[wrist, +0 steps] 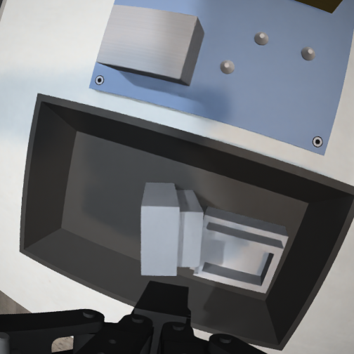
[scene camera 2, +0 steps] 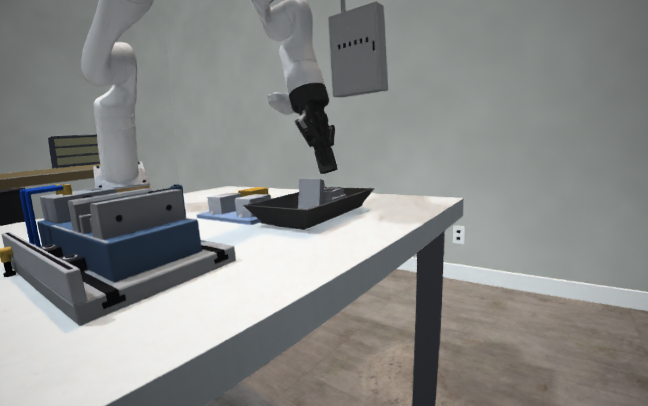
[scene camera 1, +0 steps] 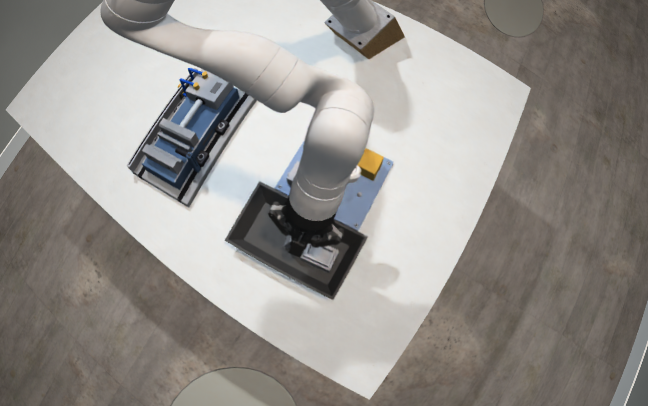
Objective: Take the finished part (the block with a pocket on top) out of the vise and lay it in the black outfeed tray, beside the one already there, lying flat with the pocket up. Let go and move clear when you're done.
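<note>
The finished part [scene camera 2: 311, 194] [wrist: 160, 240] is a light grey block standing on its side in the black outfeed tray [scene camera 2: 310, 218] [wrist: 44, 175] [scene camera 1: 247, 212], with its narrower stepped part turned toward the other part. Its pocket is not visible. The other part [scene camera 1: 320, 257] [wrist: 240, 252] lies flat, pocket up, close beside it at the tray's right in the wrist view. My gripper [scene camera 1: 297, 246] [scene camera 2: 327, 167] [wrist: 165, 306] is shut with nothing between its fingertips. It hangs a little above the standing part, touching neither part. In scene camera 1 the gripper largely hides the standing part.
The blue vise [scene camera 1: 167, 172] [scene camera 2: 150, 250] stands on its grey base away from the tray. Behind the tray is a blue plate [scene camera 1: 359, 210] [wrist: 265, 105] with pins, a grey block [wrist: 147, 42] [scene camera 2: 252, 205] and a yellow block [scene camera 1: 371, 164] [scene camera 2: 253, 191].
</note>
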